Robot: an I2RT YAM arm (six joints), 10 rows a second.
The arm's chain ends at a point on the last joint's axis. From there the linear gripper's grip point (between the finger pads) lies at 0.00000 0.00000 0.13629 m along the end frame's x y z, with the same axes.
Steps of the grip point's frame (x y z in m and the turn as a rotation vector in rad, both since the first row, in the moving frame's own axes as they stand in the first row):
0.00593, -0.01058, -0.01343, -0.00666, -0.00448, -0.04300
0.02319, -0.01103, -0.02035, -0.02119, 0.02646, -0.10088
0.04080, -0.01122, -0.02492, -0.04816, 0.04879, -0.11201
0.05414, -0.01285, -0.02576, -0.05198, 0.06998, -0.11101
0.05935, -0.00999, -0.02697, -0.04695, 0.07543, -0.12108
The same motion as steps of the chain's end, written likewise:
0.00652, -0.01150, -0.01343, -0.00666, -0.00448, -0.04300
0.01945, -0.01373, -0.02027, -0.02119, 0.02646, -0.10088
0.03380, -0.01739, -0.02460, -0.04816, 0.04879, -0.11201
0.04424, -0.01938, -0.02524, -0.05198, 0.06998, -0.11101
0.04872, -0.01574, -0.02643, -0.04695, 0.07543, -0.12108

